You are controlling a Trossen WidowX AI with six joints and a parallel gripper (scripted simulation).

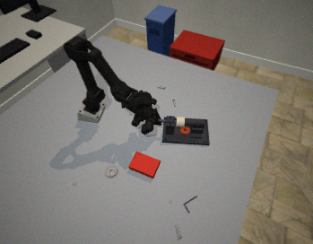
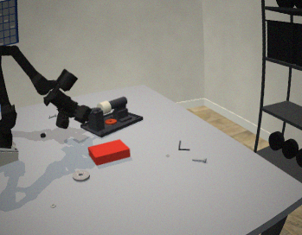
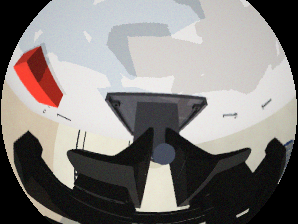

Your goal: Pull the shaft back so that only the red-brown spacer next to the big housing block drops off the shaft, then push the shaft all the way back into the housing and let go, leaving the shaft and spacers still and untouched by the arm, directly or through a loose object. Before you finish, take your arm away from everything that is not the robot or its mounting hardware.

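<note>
My hand is 90 mm short of the shaft and 20 mm to the right of it. Round my hand: red-brown spacer (140 mm ahead, 40 mm to the left, 70 mm below); then fixture (140 mm ahead, 40 mm to the left, 30 mm below); then cream spacer (120 mm ahead, 30 mm to the left).
</note>
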